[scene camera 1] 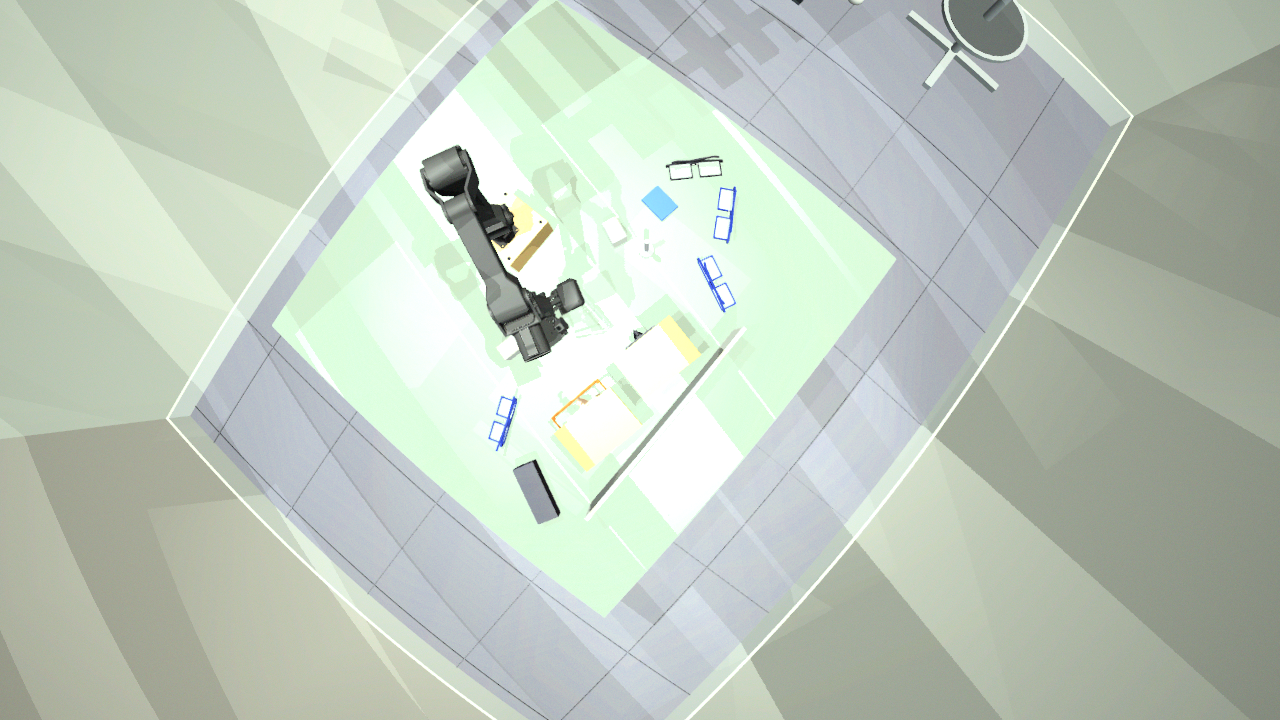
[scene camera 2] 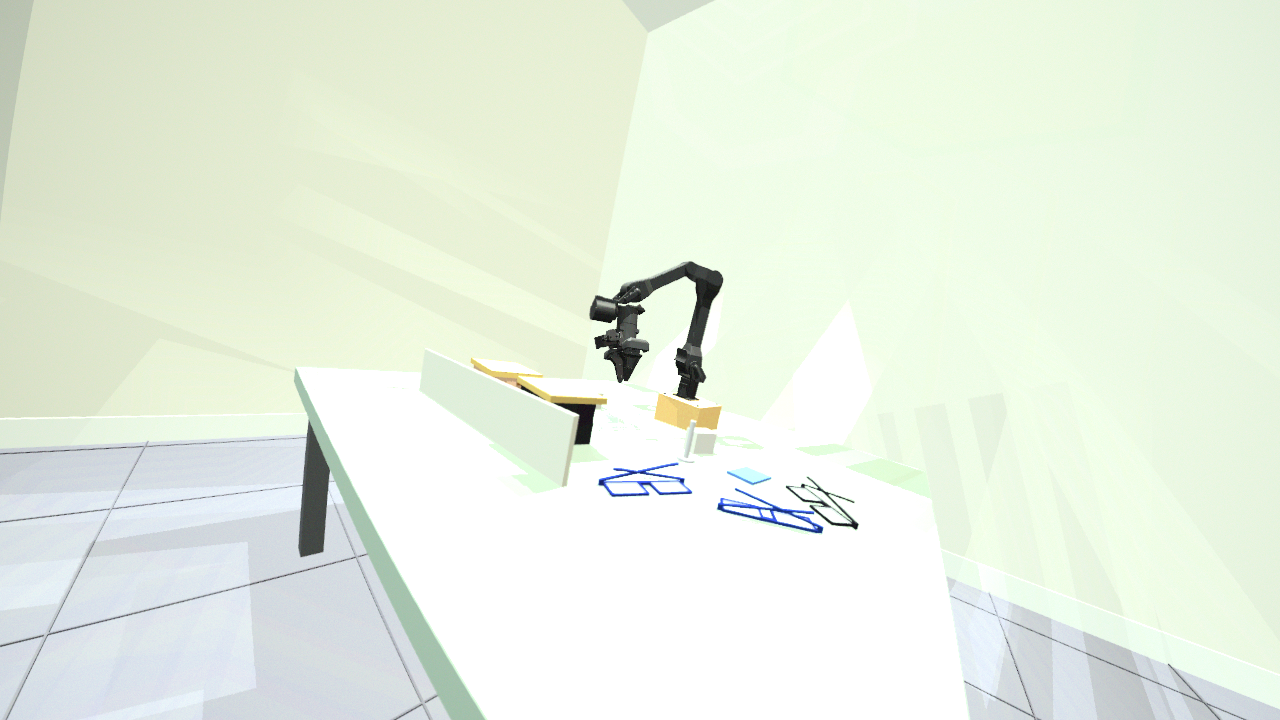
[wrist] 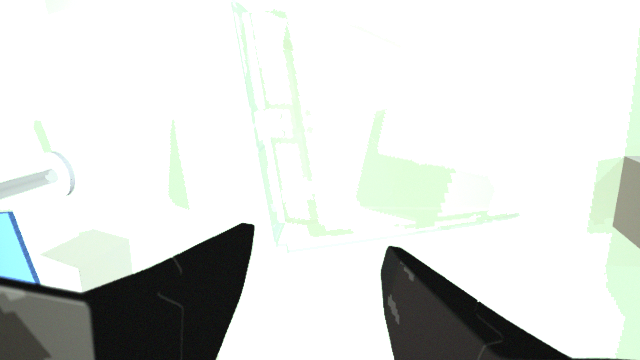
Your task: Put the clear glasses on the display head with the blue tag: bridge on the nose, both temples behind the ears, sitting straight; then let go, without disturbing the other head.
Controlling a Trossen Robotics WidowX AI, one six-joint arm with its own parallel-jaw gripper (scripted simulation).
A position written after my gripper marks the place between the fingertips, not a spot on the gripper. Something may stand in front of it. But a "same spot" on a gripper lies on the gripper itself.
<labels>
my gripper: scene camera 1 559,308; scene camera 2; wrist
dark box: scene camera 1 537,493; not seen in scene camera 2 (hidden by a long panel); not seen in the wrist view (out of frame)
same spot on my gripper: (wrist: 190,298) = (scene camera 2: 622,360)
</labels>
